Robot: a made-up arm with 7 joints. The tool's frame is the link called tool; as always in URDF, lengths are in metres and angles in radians. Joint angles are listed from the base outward.
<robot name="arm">
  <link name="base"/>
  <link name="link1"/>
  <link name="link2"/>
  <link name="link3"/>
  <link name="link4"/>
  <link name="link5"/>
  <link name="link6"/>
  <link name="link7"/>
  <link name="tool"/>
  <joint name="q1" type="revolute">
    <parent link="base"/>
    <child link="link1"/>
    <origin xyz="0 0 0.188" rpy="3.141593 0 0"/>
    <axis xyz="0 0 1"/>
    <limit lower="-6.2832" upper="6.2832"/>
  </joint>
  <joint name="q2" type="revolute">
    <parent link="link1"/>
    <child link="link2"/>
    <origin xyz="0 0.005 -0.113" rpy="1.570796 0 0"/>
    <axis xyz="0 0 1"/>
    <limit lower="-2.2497" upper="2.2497"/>
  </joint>
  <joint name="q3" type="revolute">
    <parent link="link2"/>
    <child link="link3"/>
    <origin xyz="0 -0.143 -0.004" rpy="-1.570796 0 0"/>
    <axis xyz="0 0 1"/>
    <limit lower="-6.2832" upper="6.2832"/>
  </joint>
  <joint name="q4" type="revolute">
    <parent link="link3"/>
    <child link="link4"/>
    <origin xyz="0 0.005 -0.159" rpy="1.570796 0 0"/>
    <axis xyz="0 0 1"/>
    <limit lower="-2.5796" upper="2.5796"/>
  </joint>
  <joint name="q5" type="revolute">
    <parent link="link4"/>
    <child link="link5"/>
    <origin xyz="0 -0.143 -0.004" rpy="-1.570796 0 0"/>
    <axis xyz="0 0 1"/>
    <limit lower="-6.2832" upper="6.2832"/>
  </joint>
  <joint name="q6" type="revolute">
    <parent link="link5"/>
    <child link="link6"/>
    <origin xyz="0 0 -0.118" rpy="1.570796 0 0"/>
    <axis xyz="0 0 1"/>
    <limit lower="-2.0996" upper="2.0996"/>
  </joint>
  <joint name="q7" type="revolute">
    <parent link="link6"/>
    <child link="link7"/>
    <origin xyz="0 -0.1 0" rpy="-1.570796 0 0"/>
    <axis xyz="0 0 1"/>
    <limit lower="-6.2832" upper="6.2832"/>
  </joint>
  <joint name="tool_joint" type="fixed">
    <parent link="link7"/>
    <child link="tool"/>
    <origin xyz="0 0 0"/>
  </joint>
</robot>
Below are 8 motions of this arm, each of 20 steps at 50 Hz.
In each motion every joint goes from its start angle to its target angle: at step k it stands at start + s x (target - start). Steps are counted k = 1, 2, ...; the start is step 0. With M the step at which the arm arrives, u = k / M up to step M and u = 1 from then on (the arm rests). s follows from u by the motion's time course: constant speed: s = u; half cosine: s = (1 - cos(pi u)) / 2; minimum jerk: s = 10 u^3 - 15 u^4 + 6 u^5.
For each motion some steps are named. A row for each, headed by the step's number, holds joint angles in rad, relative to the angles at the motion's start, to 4 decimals.
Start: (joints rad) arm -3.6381 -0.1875 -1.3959 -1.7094 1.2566 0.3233 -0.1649
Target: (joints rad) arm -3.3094 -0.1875 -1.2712 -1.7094 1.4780 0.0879 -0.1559
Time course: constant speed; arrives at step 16
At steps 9, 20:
9: 0.1849 0.0000 0.0701 0.0000 0.1245 -0.1324 0.0051
20: 0.3287 0.0000 0.1247 0.0000 0.2214 -0.2354 0.0090

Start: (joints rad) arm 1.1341 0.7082 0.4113 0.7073 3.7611 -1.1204 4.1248
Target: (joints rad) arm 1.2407 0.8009 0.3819 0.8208 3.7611 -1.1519 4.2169
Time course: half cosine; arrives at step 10
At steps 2, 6, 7, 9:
2: 0.0102 0.0089 -0.0028 0.0108 0.0000 -0.0030 0.0088
6: 0.0698 0.0607 -0.0192 0.0743 0.0000 -0.0206 0.0603
7: 0.0846 0.0736 -0.0233 0.0901 0.0000 -0.0250 0.0731
9: 0.1040 0.0904 -0.0287 0.1107 0.0000 -0.0307 0.0898

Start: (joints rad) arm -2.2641 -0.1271 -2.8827 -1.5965 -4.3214 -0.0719 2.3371
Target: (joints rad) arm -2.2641 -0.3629 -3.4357 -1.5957 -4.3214 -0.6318 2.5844
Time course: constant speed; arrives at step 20
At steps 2, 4, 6, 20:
2: 0.0000 -0.0236 -0.0553 0.0001 0.0000 -0.0560 0.0247
4: 0.0000 -0.0472 -0.1106 0.0002 0.0000 -0.1120 0.0495
6: 0.0000 -0.0707 -0.1659 0.0002 0.0000 -0.1680 0.0742
20: 0.0000 -0.2358 -0.5530 0.0008 0.0000 -0.5599 0.2473

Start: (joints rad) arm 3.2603 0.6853 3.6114 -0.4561 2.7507 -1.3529 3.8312
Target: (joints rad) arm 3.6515 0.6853 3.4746 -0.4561 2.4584 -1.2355 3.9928
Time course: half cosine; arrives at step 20
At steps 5, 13, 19, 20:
5: 0.0573 0.0000 -0.0200 0.0000 -0.0428 0.0172 0.0237
13: 0.2844 0.0000 -0.0995 0.0000 -0.2125 0.0853 0.1175
19: 0.3888 0.0000 -0.1360 0.0000 -0.2905 0.1167 0.1606
20: 0.3912 0.0000 -0.1368 0.0000 -0.2923 0.1174 0.1616

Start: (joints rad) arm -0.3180 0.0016 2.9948 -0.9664 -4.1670 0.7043 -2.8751
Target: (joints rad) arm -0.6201 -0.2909 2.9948 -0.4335 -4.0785 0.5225 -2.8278
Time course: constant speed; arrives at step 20
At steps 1, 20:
1: -0.0151 -0.0146 0.0000 0.0266 0.0044 -0.0091 0.0024
20: -0.3021 -0.2925 0.0000 0.5329 0.0885 -0.1818 0.0473

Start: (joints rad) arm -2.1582 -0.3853 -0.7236 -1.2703 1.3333 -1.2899 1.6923
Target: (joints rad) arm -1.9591 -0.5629 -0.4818 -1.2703 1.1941 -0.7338 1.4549
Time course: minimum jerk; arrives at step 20
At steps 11, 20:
11: 0.1181 -0.1053 0.1434 0.0000 -0.0826 0.3298 -0.1408
20: 0.1991 -0.1776 0.2418 0.0000 -0.1392 0.5561 -0.2374

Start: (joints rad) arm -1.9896 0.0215 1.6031 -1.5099 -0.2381 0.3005 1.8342
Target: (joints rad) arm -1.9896 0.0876 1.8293 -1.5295 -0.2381 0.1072 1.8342
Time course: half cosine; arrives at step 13
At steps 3, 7, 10, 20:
3: 0.0000 0.0083 0.0284 -0.0025 0.0000 -0.0243 0.0000
7: 0.0000 0.0370 0.1267 -0.0110 0.0000 -0.1083 0.0000
10: 0.0000 0.0578 0.1978 -0.0171 0.0000 -0.1690 0.0000
20: 0.0000 0.0661 0.2262 -0.0196 0.0000 -0.1933 0.0000

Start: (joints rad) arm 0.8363 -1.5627 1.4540 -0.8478 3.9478 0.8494 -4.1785
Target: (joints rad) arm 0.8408 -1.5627 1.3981 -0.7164 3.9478 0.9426 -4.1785
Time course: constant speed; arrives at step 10
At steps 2, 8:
2: 0.0009 0.0000 -0.0112 0.0263 0.0000 0.0186 0.0000
8: 0.0036 0.0000 -0.0447 0.1051 0.0000 0.0746 0.0000

